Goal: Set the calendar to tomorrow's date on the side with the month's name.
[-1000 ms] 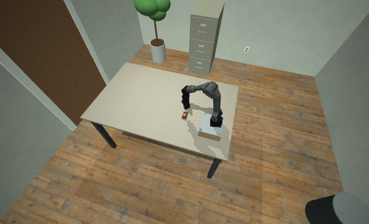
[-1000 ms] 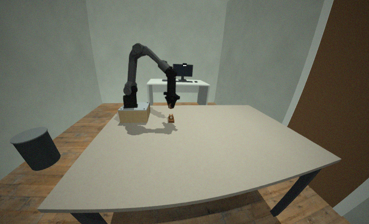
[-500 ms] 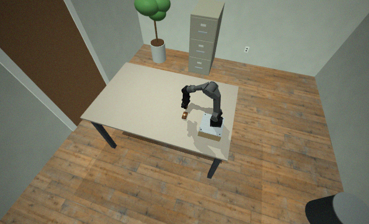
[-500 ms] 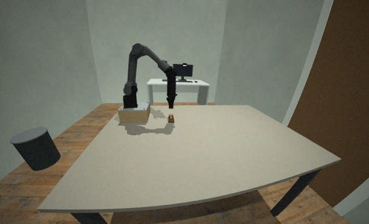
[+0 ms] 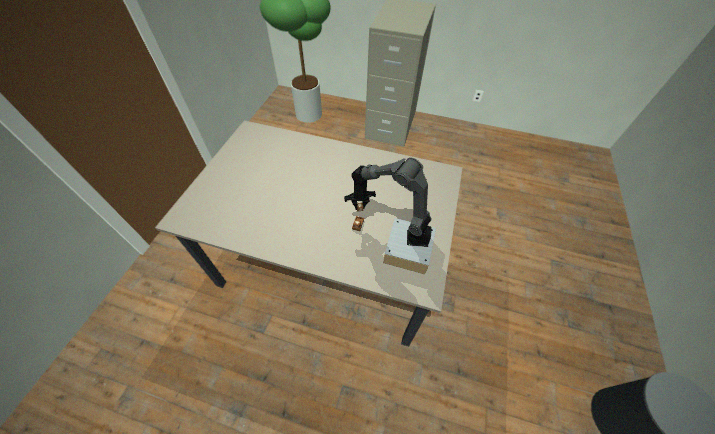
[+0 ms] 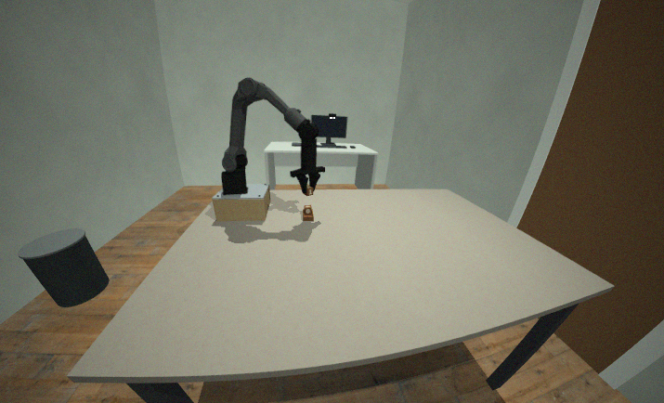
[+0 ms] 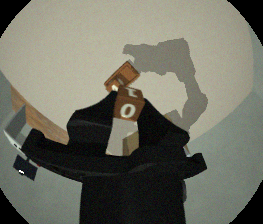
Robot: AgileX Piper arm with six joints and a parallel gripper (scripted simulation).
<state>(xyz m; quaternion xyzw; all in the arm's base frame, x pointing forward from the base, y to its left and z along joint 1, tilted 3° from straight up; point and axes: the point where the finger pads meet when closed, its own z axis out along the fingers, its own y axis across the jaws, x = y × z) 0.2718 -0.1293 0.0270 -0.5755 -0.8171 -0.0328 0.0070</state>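
Now: hand right at the wooden digit cube. Also, from my hand: brown tray 110 mm below, 20 mm to the left.
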